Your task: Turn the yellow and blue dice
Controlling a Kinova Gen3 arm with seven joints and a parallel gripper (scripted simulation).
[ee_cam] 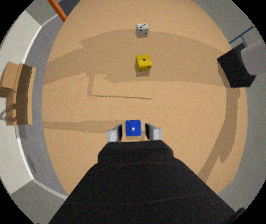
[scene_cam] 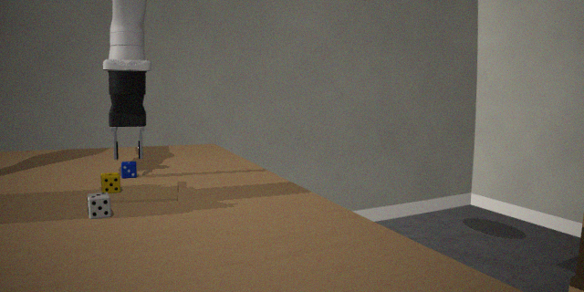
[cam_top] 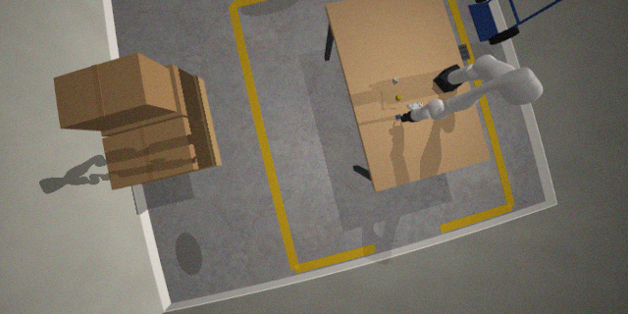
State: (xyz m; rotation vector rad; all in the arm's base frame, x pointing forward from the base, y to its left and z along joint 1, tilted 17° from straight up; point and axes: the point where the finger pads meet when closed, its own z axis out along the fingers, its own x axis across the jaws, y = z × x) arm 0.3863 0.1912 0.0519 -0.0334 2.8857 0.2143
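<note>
Now: hand 40 mm above the blue die. From my hand the other things lie so: white die 30 mm behind, 270 mm to the right, 40 mm below; then tan mat 20 mm ahead, 140 mm to the right, 50 mm below; then yellow die 20 mm behind, 140 mm to the right, 40 mm below.
</note>
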